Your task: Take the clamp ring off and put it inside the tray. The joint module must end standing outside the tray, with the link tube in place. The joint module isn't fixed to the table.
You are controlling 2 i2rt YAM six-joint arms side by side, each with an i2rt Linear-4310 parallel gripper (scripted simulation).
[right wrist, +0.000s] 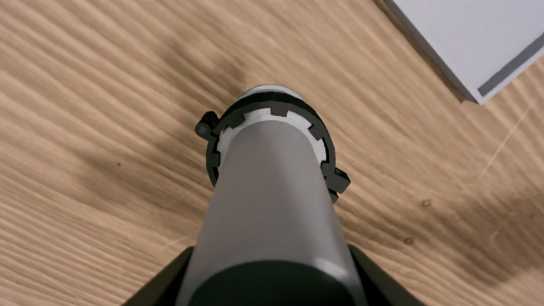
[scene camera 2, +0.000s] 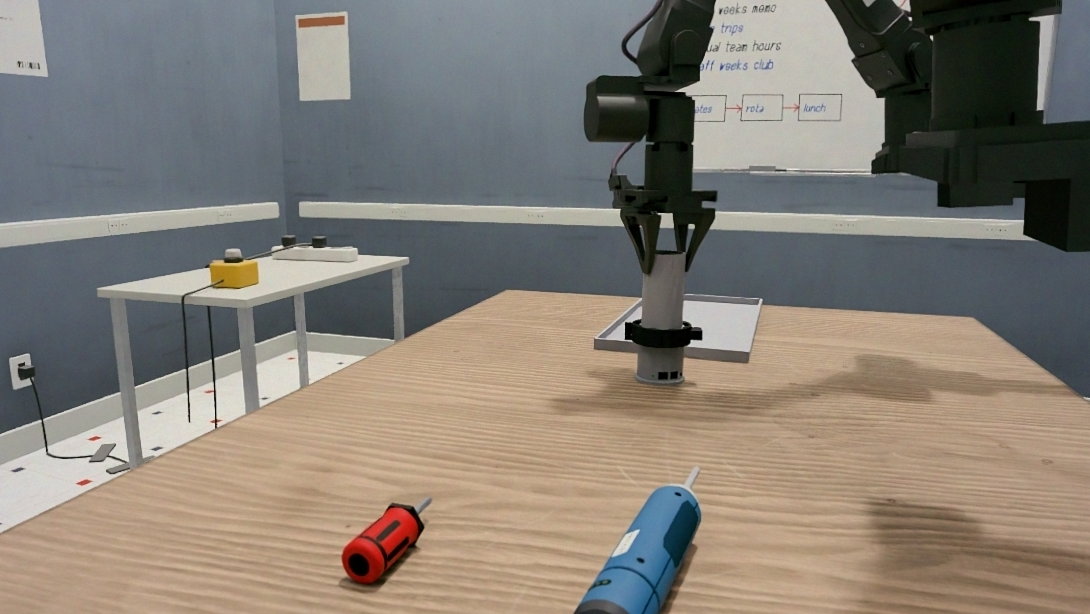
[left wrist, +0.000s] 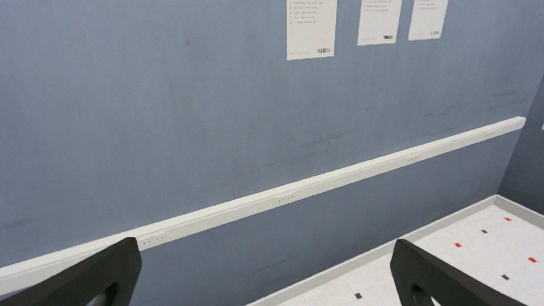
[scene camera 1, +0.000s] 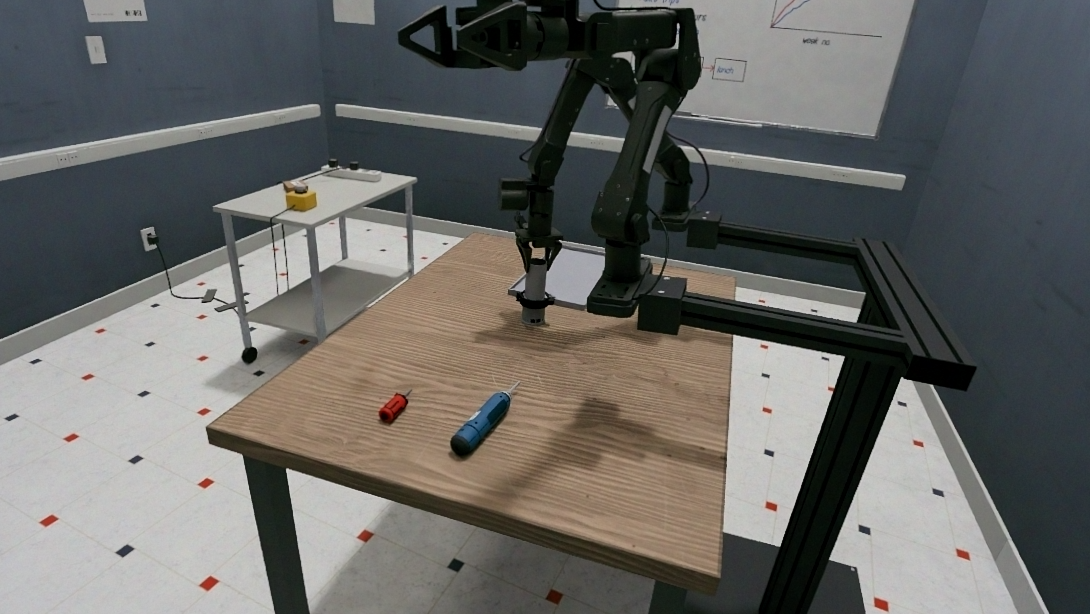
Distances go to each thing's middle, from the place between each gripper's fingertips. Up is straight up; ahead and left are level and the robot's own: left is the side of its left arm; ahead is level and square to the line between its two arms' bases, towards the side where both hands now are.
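Relative to the grey link tube (scene camera 2: 663, 289), my right hand is 1 cm short of it, 1 cm to the left of it and 3 cm above it. From that right hand, the dark clamp ring (scene camera 2: 650, 337) is 8 cm below, the grey joint module (scene camera 2: 655, 366) is 1 cm to the right and 11 cm below, and the grey tray (scene camera 2: 727, 322) is 3 cm ahead, 33 cm to the right and 14 cm below.
Relative to the red screwdriver (scene camera 2: 373, 551), my left hand (scene camera 1: 426, 37) is a good way short of it, a good way to the left of it and far above it. Counted from my left hand, the grey link tube is 130 mm ahead, 670 mm to the right and 560 mm below; the dark clamp ring is 130 mm ahead, 670 mm to the right and 610 mm below; the grey joint module is 130 mm ahead, 670 mm to the right and 640 mm below.
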